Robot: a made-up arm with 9 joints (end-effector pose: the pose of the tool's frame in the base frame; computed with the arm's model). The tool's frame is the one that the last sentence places.
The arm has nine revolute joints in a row. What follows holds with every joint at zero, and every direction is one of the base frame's.
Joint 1 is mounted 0.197 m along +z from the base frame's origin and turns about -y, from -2.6 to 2.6 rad.
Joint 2 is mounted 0.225 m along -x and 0.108 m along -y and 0.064 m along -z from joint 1 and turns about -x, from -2.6 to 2.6 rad.
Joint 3 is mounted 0.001 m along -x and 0.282 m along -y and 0.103 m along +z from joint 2 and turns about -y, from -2.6 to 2.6 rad.
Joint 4 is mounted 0.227 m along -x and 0.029 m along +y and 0.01 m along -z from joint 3 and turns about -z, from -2.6 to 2.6 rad.
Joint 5 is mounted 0.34 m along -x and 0.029 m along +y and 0.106 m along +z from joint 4 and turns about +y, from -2.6 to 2.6 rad.
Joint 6 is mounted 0.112 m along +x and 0.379 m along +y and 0.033 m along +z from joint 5 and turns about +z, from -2.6 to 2.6 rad.
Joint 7 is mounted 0.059 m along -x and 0.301 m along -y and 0.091 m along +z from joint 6 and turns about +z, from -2.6 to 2.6 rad.
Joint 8 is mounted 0.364 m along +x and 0.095 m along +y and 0.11 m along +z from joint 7 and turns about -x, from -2.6 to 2.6 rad.
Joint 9 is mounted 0.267 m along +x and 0.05 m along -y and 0.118 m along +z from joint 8 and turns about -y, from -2.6 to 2.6 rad.
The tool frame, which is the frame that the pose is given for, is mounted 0.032 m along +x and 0.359 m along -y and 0.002 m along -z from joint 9; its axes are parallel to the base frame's.
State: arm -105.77 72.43 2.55 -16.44 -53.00 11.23 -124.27 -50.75 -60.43
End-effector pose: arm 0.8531 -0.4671 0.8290 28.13 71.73 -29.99
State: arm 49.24 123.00 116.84 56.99 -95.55 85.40 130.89 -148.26 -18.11
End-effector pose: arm -0.4090 -0.4979 0.4232 -71.77 -48.48 -57.83
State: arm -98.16 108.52 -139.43 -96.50 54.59 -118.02 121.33 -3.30 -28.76
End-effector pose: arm -0.2122 0.4847 0.1294 -26.14 -91.81 55.35
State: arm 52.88 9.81 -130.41 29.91 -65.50 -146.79 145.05 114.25 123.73
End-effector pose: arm 0.7861 0.7853 0.3278 -67.45 -21.44 126.50
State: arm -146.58 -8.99 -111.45 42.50 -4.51 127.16 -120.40 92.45 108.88
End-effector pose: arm -0.7376 0.0368 0.8884 129.99 115.21 26.63
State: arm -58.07 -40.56 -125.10 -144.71 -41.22 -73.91 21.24 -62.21 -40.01
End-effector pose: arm -0.3010 -0.2315 0.2819 -81.28 -7.44 27.13
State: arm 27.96 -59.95 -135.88 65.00 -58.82 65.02 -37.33 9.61 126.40
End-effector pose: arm 0.7781 0.5272 0.1540 48.45 -84.90 57.75
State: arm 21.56 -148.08 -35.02 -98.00 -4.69 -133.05 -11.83 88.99 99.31
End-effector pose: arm 0.4902 0.3983 -1.0303 74.67 -80.03 16.95
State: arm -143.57 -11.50 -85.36 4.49 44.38 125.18 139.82 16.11 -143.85
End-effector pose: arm 0.0285 -0.4695 -0.0439 91.82 53.29 24.93
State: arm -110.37 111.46 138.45 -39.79 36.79 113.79 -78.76 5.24 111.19
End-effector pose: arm -0.7363 -0.1138 0.5548 -133.90 32.73 -82.24
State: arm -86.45 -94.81 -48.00 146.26 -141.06 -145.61 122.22 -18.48 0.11
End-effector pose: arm 0.0766 0.0306 -0.1000 -45.73 41.48 6.59
